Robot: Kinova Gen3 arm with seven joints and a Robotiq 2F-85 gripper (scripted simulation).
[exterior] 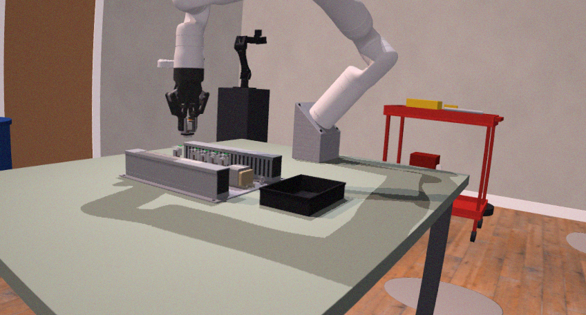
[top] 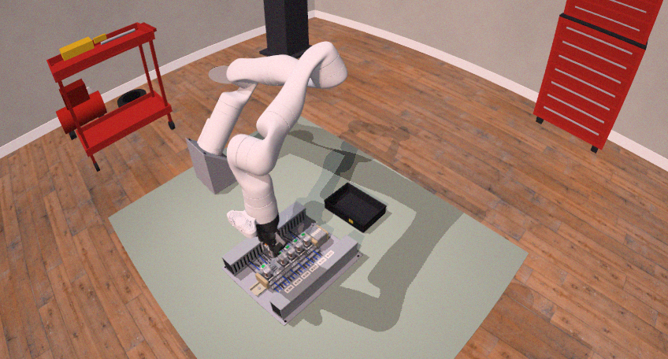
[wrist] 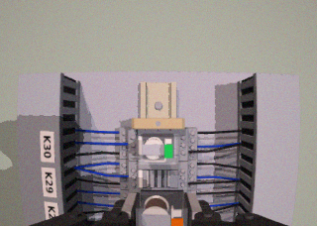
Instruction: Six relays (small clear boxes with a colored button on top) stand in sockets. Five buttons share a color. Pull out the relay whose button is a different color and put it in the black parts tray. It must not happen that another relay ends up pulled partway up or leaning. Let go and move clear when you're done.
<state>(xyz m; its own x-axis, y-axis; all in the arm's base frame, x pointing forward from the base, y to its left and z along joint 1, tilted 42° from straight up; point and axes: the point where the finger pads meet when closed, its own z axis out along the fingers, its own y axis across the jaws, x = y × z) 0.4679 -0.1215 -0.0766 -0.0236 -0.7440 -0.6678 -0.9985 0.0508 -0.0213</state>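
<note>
My gripper is now 34 cm to the right of the black parts tray, 11 cm above it and 1 cm short of it.
</note>
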